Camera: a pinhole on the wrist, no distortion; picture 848 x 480 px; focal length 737.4 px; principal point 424.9 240.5 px. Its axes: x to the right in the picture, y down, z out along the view. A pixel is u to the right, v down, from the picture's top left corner.
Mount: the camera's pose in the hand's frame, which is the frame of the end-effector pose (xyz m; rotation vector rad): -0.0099 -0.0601 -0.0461 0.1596 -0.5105 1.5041
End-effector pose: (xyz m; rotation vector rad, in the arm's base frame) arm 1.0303 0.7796 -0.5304 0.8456 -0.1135 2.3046
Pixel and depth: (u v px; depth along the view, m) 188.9 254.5 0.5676
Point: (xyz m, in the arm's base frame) 1.6008 0.9389 -0.3841
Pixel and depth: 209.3 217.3 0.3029
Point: 1.3344 0.8914 -0.4609
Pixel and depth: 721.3 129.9 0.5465
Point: 1.4145 0.6574 -0.1472
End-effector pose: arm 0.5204 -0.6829 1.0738 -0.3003 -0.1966 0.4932
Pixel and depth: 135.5 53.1 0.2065
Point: 0.5848 -0.8443 1.2533
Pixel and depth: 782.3 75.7 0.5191
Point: 0.3901 -0.6079 1.5977
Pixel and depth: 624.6 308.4 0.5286
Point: 0.3082 -0.7787 1.5422
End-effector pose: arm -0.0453 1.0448 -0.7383 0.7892 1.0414 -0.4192
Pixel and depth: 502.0 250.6 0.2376
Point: -0.0586 0.8224 -0.6830
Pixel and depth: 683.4 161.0 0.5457
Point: 0.1637 0.5692 -0.5691
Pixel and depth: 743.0 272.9 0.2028
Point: -0.0150 0.8741 -0.6586
